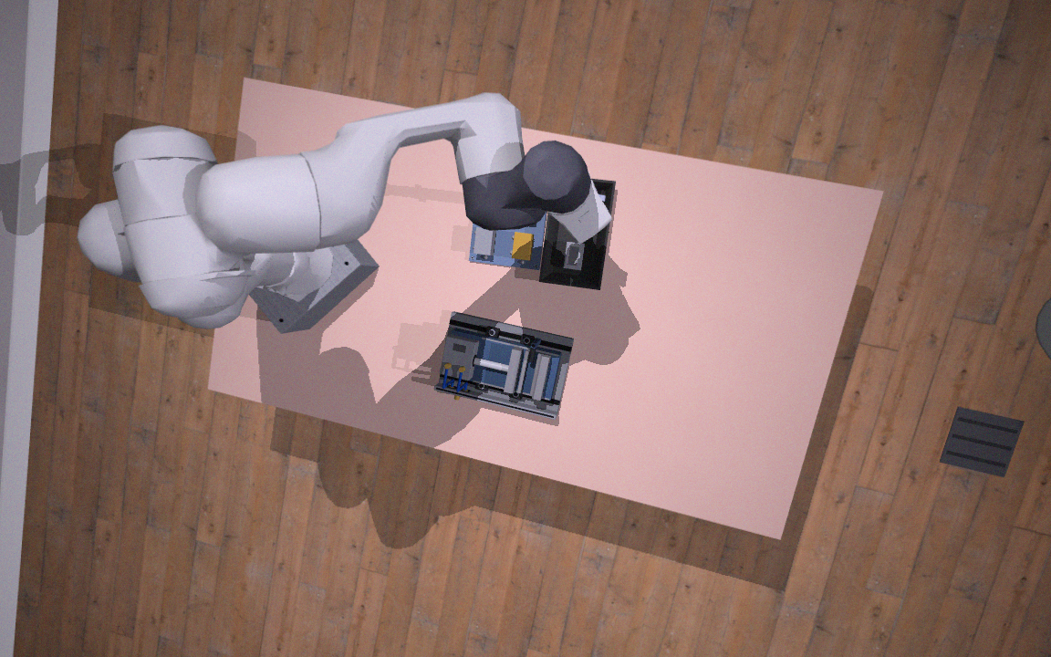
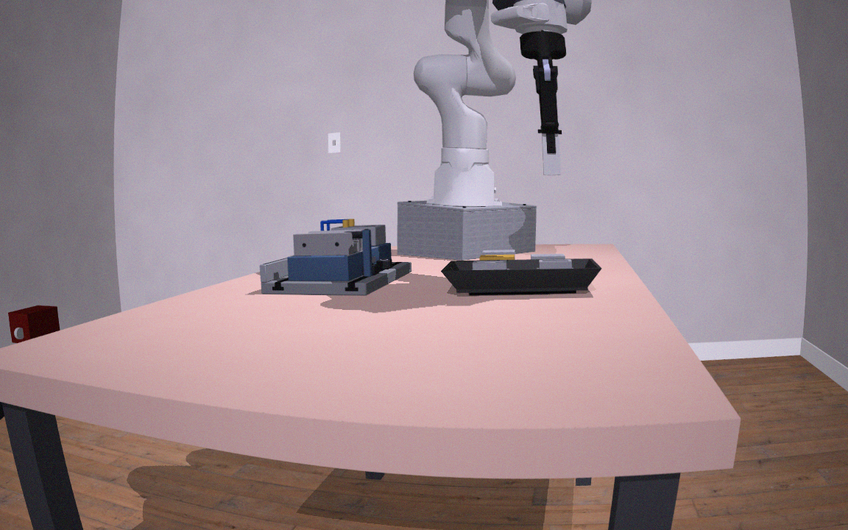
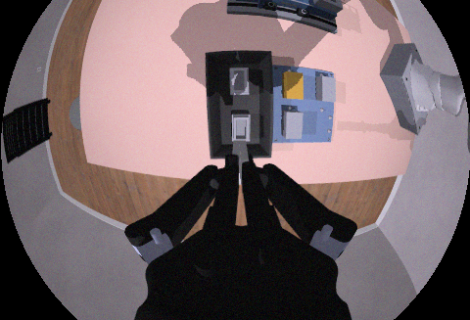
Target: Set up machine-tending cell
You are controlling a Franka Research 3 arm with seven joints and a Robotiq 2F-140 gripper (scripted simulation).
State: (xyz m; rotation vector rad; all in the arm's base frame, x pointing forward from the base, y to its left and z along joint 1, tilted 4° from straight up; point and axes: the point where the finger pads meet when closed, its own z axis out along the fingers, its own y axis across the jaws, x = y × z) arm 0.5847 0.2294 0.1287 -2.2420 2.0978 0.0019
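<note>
My gripper is now 120 mm past the aluminium blank, 20 mm to the left of it and 190 mm above it. Also, from my hand: cylinder (200 mm behind, 380 mm to the right, 140 mm below); brass blank (120 mm behind, 110 mm to the right, 190 mm below); vise (110 mm behind, 380 mm to the right, 170 mm below).
</note>
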